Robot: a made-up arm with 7 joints.
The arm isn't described. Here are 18 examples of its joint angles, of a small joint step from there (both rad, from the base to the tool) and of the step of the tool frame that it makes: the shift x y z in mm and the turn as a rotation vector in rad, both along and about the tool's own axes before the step.
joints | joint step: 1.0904 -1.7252 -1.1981 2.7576 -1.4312 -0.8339 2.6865 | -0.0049 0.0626 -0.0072 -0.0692 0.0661 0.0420 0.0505
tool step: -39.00 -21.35 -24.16 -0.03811 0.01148 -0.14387
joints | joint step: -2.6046 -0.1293 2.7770 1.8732 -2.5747 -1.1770 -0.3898 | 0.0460 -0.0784 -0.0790 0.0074 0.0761 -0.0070 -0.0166
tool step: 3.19 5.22 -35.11 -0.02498 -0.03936 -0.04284
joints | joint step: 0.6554 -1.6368 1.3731 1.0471 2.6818 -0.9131 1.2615 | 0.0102 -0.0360 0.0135 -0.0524 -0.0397 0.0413 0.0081
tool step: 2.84 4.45 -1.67 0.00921 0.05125 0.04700
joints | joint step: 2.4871 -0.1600 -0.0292 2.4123 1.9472 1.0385 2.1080 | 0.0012 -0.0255 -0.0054 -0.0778 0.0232 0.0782 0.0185
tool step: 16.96 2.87 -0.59 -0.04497 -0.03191 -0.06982
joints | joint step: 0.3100 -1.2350 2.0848 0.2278 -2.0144 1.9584 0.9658 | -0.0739 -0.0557 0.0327 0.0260 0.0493 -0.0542 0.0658
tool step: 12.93 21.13 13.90 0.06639 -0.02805 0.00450
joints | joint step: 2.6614 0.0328 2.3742 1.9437 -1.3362 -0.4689 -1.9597 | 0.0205 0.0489 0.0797 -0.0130 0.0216 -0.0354 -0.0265
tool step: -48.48 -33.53 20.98 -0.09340 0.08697 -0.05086
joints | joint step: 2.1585 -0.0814 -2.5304 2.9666 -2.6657 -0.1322 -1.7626 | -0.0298 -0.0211 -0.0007 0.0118 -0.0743 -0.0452 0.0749
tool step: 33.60 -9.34 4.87 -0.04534 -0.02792 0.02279
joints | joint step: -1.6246 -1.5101 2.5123 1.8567 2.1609 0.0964 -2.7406 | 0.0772 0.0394 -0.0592 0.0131 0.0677 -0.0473 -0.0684
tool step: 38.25 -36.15 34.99 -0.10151 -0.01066 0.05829
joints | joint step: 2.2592 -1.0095 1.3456 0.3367 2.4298 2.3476 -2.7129 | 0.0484 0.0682 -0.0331 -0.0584 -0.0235 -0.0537 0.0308
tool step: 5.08 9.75 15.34 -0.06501 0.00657 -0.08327
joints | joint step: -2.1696 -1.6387 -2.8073 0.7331 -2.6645 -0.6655 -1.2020 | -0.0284 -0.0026 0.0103 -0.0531 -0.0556 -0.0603 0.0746
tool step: 27.26 -20.89 6.89 -0.09502 -0.06862 -0.03454
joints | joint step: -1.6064 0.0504 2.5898 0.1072 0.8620 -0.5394 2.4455 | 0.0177 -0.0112 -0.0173 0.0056 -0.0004 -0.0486 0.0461
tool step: -6.46 4.38 4.37 0.03485 0.03585 -0.04138
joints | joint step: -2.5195 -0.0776 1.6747 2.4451 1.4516 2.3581 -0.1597 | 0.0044 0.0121 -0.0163 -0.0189 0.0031 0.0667 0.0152
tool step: -15.29 -2.86 3.35 0.02306 0.04906 -0.02701
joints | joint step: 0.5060 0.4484 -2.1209 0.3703 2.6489 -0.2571 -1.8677 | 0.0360 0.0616 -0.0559 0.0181 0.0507 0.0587 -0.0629
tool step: 11.61 13.65 2.93 0.07167 -0.08567 -0.00930
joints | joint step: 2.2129 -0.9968 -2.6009 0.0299 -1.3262 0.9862 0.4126 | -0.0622 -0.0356 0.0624 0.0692 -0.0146 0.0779 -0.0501
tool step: 9.74 -30.60 9.79 -0.05526 -0.02440 0.02762
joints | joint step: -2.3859 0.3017 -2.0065 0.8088 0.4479 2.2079 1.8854 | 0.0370 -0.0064 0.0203 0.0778 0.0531 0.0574 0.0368
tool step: -23.43 -31.62 2.98 0.00672 -0.03137 0.04253
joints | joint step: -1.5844 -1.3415 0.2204 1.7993 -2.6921 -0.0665 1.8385 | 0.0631 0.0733 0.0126 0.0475 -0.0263 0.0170 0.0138
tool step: -18.43 -5.58 -18.62 -0.00166 -0.00802 -0.06785
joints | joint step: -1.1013 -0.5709 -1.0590 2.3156 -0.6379 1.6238 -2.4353 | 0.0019 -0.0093 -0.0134 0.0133 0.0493 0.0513 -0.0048
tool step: 1.98 10.21 -3.59 -0.00777 -0.06672 -0.01300
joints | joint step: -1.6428 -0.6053 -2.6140 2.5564 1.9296 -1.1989 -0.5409 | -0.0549 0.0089 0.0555 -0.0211 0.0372 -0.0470 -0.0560
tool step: 14.22 -7.77 -2.57 -0.07461 -0.02031 0.02953
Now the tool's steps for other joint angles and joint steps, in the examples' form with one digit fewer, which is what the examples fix.
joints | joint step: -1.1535 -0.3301 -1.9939 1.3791 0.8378 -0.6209 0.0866 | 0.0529 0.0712 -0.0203 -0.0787 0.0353 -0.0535 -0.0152
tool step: -37.9 6.7 27.0 -0.0060 -0.0028 0.0711
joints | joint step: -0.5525 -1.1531 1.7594 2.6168 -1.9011 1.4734 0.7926 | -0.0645 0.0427 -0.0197 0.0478 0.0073 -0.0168 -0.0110
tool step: -27.0 21.8 -42.3 -0.0381 0.0291 0.0358
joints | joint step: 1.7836 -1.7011 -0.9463 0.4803 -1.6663 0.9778 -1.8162 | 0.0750 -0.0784 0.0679 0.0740 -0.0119 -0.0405 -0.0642
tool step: -43.6 -9.0 26.6 -0.1347 0.0892 0.0064
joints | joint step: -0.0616 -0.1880 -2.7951 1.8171 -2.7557 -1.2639 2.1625 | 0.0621 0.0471 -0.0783 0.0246 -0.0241 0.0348 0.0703
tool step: 9.6 -5.3 17.8 -0.1073 -0.0231 -0.0399
